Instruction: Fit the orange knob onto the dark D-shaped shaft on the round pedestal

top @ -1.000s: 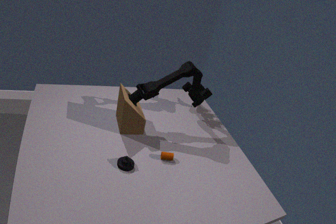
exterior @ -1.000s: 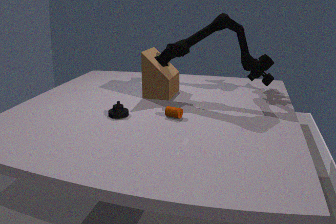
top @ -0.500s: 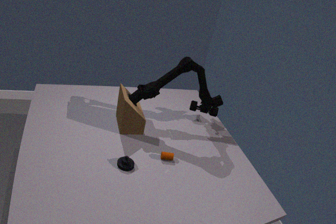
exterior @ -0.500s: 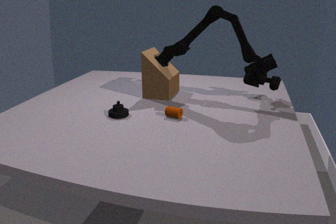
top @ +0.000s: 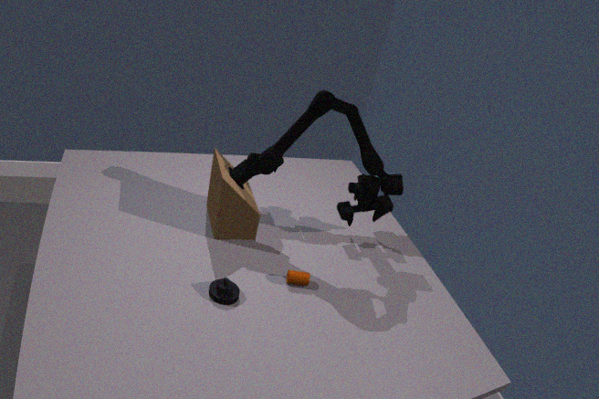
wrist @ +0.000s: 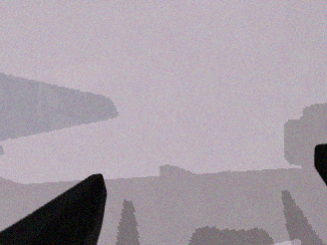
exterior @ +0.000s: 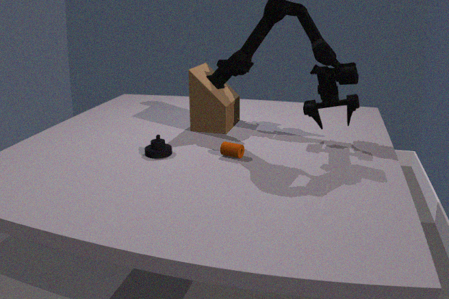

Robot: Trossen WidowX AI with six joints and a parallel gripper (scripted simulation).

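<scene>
Right now my gripper tip is 270 mm to the left of the orange knob, 270 mm short of it and 30 mm above it. Also, from my gripper tip: dark round pedestal 480 mm to the right, 330 mm ahead, 20 mm below.
</scene>
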